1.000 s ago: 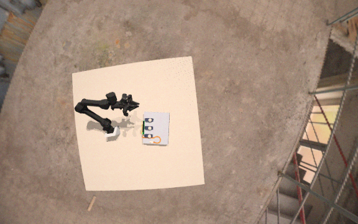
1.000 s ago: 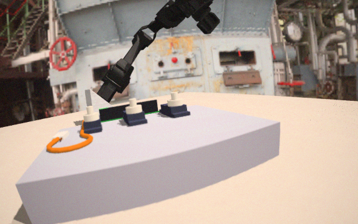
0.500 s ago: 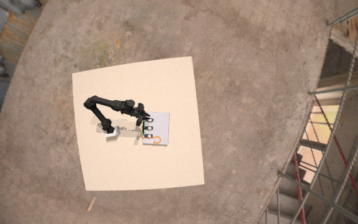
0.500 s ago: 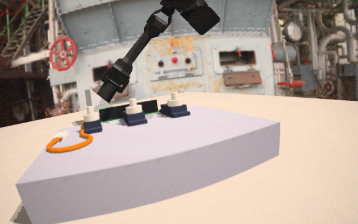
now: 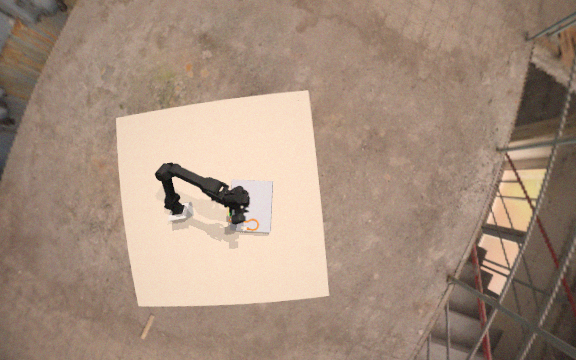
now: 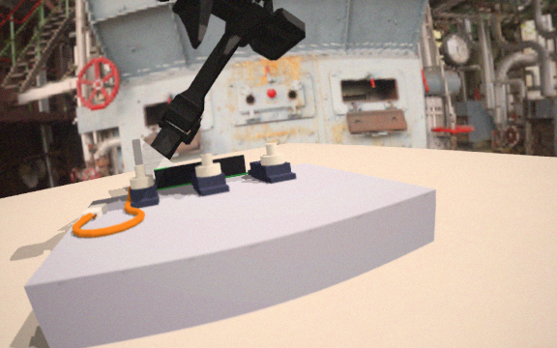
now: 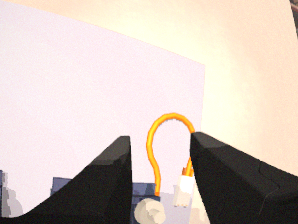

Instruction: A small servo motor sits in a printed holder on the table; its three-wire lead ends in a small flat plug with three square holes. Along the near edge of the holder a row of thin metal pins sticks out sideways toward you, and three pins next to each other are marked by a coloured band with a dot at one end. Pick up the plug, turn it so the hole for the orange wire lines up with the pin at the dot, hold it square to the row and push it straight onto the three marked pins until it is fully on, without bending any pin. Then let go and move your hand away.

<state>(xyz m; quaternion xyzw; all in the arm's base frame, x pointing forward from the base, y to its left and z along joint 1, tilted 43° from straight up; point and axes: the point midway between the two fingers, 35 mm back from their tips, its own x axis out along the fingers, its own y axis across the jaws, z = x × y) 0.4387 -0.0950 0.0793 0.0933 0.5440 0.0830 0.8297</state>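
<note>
Now: the grey holder 3 cm ahead of my gripper tip, 1 cm to the right of it and 16 cm below it.
</note>
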